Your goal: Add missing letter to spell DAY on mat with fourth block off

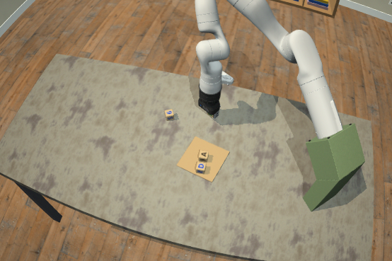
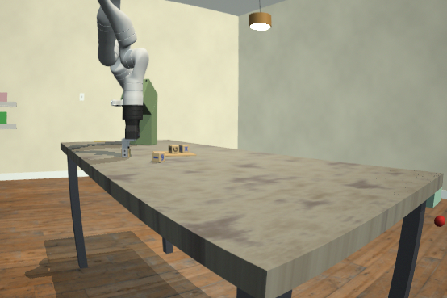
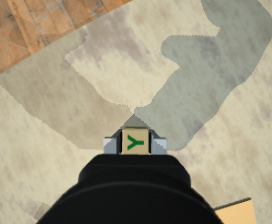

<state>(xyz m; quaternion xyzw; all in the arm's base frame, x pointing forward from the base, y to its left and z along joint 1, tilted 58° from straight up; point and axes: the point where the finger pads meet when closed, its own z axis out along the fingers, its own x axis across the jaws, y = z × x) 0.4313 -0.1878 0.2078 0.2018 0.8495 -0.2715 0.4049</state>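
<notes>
The D block is 250 mm to the left of my hand and 50 mm ahead of it. The rest, counted from my hand: 6 block (160 mm ahead, 20 mm to the left); Y block (right at my hand).
</notes>
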